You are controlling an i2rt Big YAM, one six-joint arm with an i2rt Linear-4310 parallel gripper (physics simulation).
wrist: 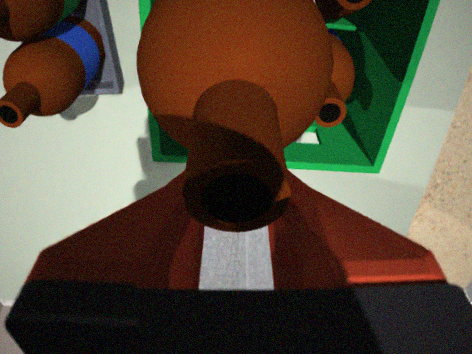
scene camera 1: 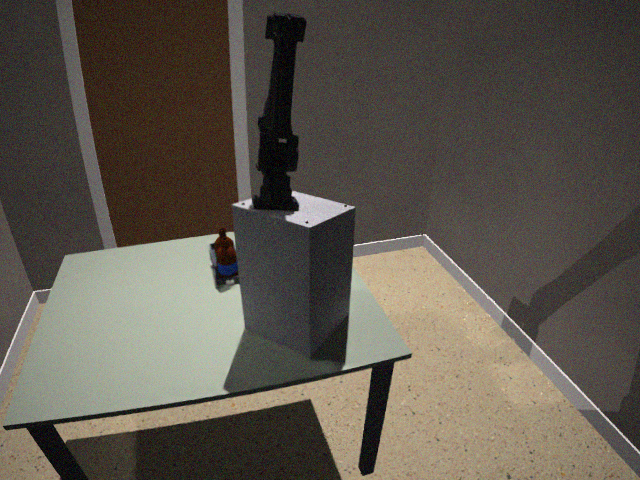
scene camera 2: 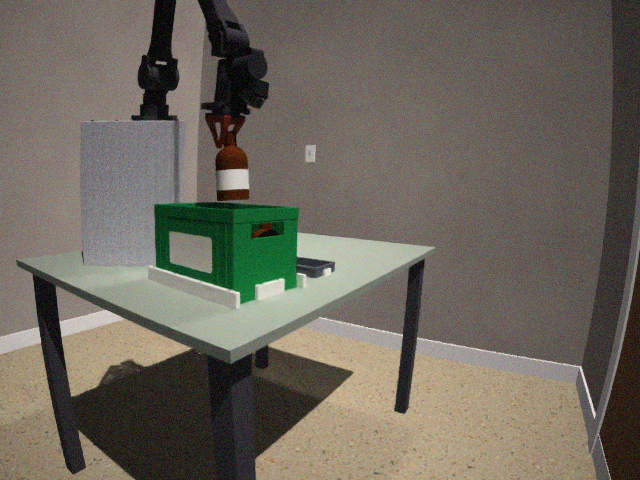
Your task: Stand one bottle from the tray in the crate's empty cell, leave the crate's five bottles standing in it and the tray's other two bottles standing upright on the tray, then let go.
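Where they show: gripper, fingertip midpoint: (wrist: 236, 176) (scene camera 2: 222, 148); arm's base, link origin: (scene camera 1: 274, 205) (scene camera 2: 154, 120).
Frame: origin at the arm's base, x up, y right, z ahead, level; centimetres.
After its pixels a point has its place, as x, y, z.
Observation:
My gripper (scene camera 2: 227, 138) @(-11.5, 2.8, 37.3) (wrist: 236, 176) @(-11.5, 2.8, 37.3) is shut on the neck of a brown bottle with a white label (scene camera 2: 232, 178) @(-18.4, 4.8, 43.3) (wrist: 235, 60) @(-11.2, 2.5, 41.7). The bottle hangs upright, its base a little above the rim of the green crate (scene camera 2: 263, 258) @(-34.0, 6.9, 55.1) (wrist: 332, 166) @(-24.3, 11.1, 28.3). In the wrist view the held bottle hides much of the crate's inside; a brown bottle with a blue band (wrist: 342, 70) @(-29.6, 11.7, 34.3) and part of another bottle (wrist: 350, 6) @(-25.5, 9.8, 40.4) show in it. The dark tray (scene camera 2: 330, 266) @(-40.1, -20.9, 52.4) (wrist: 112, 55) @(-39.4, -10.8, 30.4) bears a blue-banded bottle (scene camera 1: 225, 254) @(-30.5, -15.9, 27.7) (wrist: 45, 77) @(-29.9, -13.9, 32.0) and a green-banded bottle (wrist: 30, 20) @(-30.2, -14.2, 37.0).
White low strips (scene camera 2: 193, 287) @(-40.2, 16.2, 44.4) (scene camera 2: 269, 289) @(-40.1, 6.4, 56.3) stand along the crate's foot on the pale green table (scene camera 1: 129, 330) @(-41.8, -50.1, 3.9) (scene camera 2: 372, 253) @(-41.8, -56.4, 46.3). The tall grey pedestal (scene camera 1: 273, 268) @(-14.3, -2.0, -9.1) (scene camera 2: 126, 196) @(-23.0, 13.6, 9.8) carries the arm's base and hides the crate in scene camera 1. The tray stands beside the crate.

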